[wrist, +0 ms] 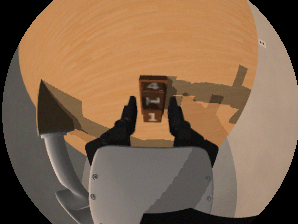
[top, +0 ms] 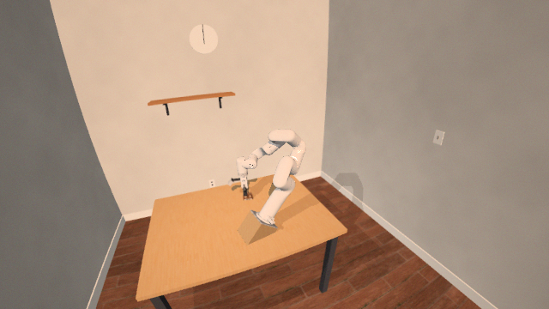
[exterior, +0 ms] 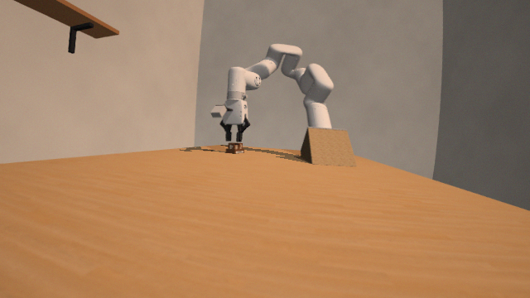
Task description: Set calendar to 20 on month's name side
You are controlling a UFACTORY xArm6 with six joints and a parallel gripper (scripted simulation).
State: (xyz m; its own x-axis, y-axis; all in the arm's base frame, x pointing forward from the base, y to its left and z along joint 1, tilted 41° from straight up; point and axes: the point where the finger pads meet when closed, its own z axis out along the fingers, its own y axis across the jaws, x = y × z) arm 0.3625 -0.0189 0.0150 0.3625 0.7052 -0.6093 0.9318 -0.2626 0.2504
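The brown tray is 1 cm behind my hand, 2 cm to the right of it and 6 cm below it.
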